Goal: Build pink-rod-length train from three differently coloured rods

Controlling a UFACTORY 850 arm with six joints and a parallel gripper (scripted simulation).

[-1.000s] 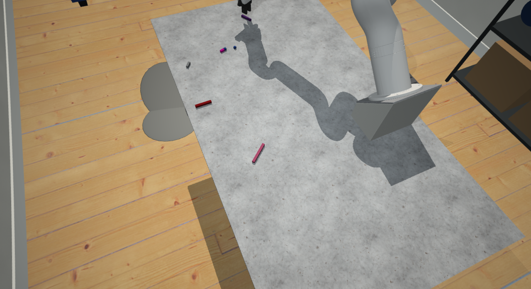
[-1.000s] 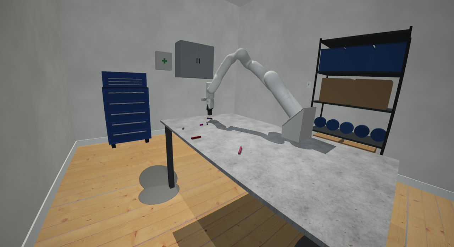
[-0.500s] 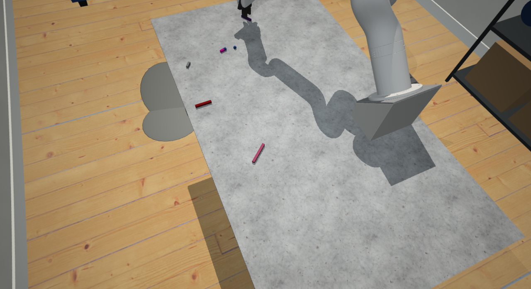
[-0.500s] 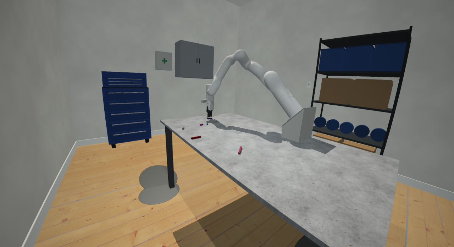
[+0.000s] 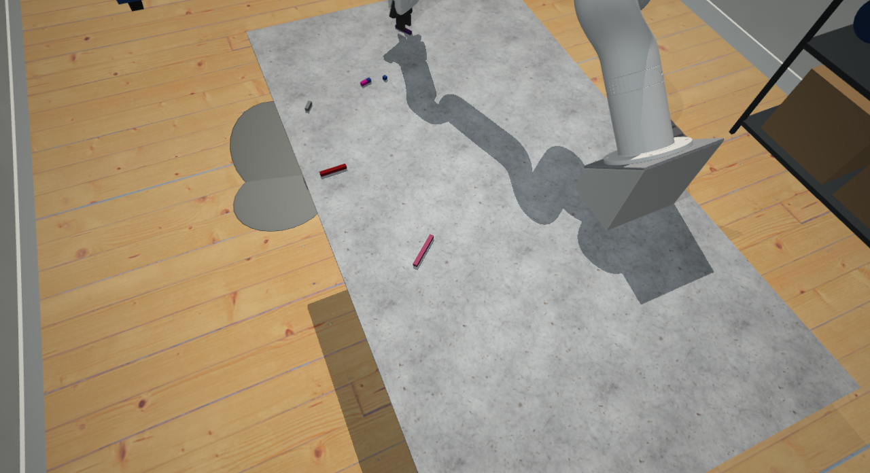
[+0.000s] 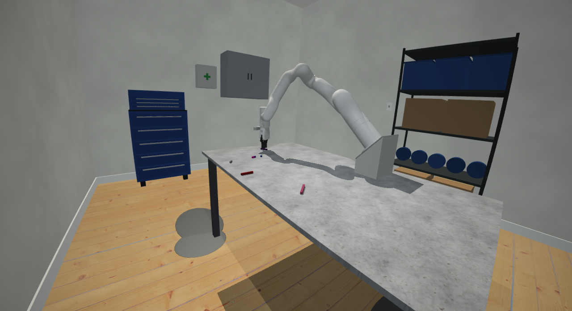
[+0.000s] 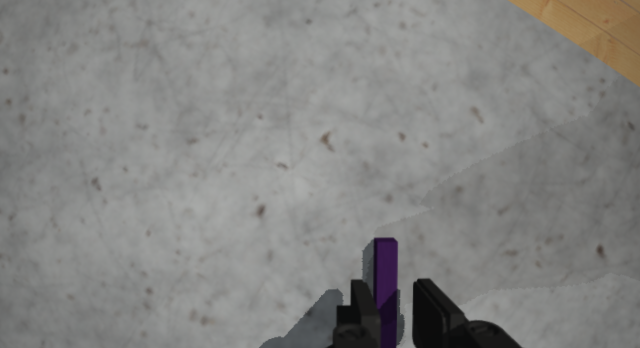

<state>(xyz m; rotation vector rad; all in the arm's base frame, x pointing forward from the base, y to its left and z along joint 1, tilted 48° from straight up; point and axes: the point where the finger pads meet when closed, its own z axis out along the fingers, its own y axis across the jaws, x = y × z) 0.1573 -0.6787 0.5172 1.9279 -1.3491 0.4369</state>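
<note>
The purple rod is 30 mm below my hand. From my hand the other things lie so: magenta rod: 220 mm ahead, 160 mm to the left, 30 mm below; then grey rod: 400 mm ahead, 170 mm to the left, 30 mm below; then red rod: 440 mm ahead, 410 mm to the left, 30 mm below.
</note>
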